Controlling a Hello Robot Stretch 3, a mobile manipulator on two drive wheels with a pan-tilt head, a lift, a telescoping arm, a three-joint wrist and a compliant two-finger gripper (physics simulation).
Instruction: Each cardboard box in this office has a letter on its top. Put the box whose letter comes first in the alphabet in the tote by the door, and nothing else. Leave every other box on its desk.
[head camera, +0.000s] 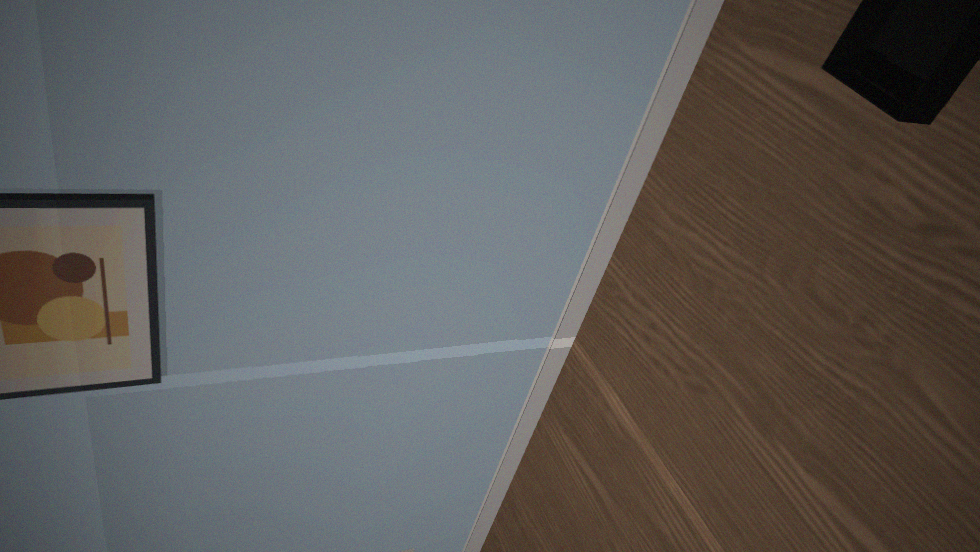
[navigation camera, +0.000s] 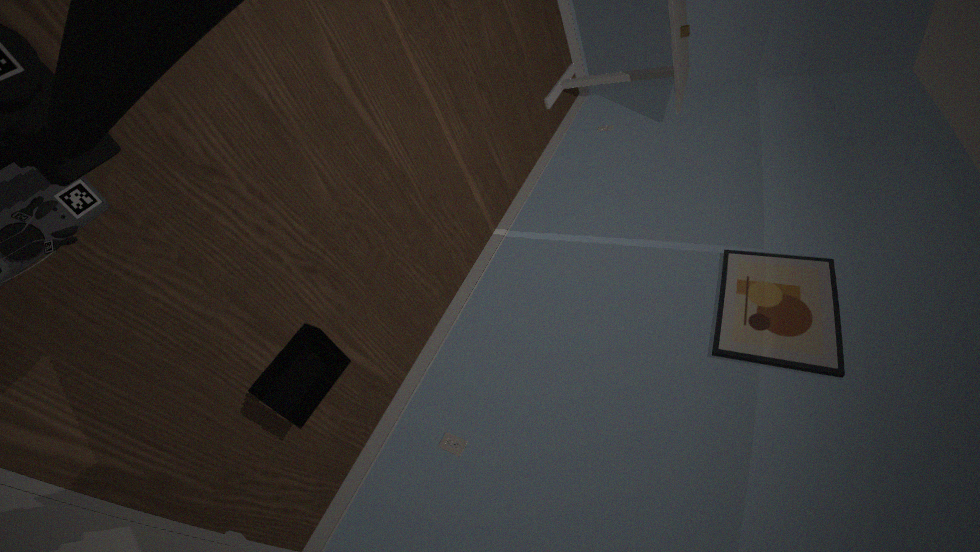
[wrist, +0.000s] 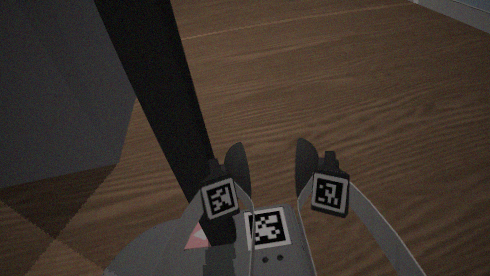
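Pixels of known places: gripper, fingertip midpoint: (navigation camera: 66, 215) (wrist: 270, 160); robot's base, link origin: (navigation camera: 21, 236).
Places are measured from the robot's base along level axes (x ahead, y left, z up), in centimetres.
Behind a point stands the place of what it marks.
A black tote (head camera: 903, 61) {z 0.4, x 83.4, y 29.9 cm} (navigation camera: 300, 377) {z 0.3, x 85.1, y 21.1 cm} stands on the wood floor near the blue wall. It is at the top right edge of the head view, partly cut off, and at the lower middle of the navigation view. My gripper (wrist: 270, 160) {z 36.1, x 0.5, y 8.4 cm} is open in the wrist view, its two fingers apart with bare floor showing between them. It hangs above the wood floor. The tote does not show in the wrist view. No cardboard box or letter shows in these views.
A white desk leg (navigation camera: 595, 80) {z 31.2, x 85.4, y 295.3 cm} stands at the top of the navigation view. A framed picture (head camera: 156, 288) {z 127.2, x 125.9, y 121.3 cm} (navigation camera: 838, 316) {z 171.0, x 125.9, y 122.3 cm} hangs on the blue wall. A pale surface (navigation camera: 75, 510) {z 11.1, x 50.5, y -39.9 cm} lies at bottom left. A large dark grey panel (wrist: 55, 95) {z 25.5, x -44.0, y 47.0 cm} is at left in the wrist view, beside a black bar (wrist: 160, 85).
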